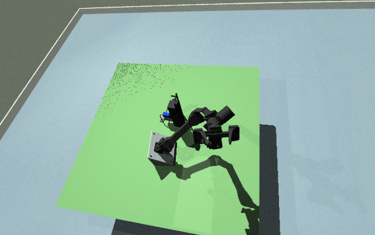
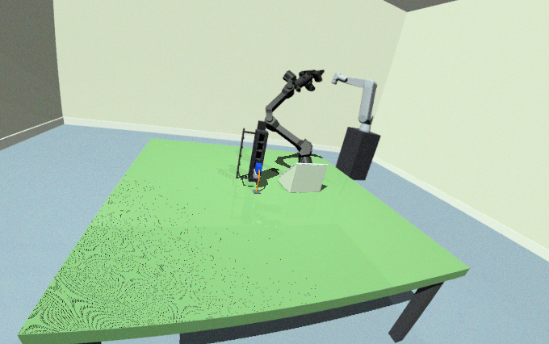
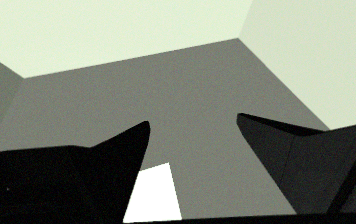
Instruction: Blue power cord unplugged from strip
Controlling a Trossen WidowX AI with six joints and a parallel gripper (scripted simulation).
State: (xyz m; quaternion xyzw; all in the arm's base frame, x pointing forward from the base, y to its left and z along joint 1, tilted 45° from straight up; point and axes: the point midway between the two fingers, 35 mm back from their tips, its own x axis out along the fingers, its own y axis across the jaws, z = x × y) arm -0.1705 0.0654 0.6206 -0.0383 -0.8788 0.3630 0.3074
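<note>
Now: gripper tip 52 cm above the blue plug, 44 cm short of it and 37 cm to the right of it. Also, from my gripper tip: grey block: 62 cm below, 45 cm ahead, 44 cm to the left.
</note>
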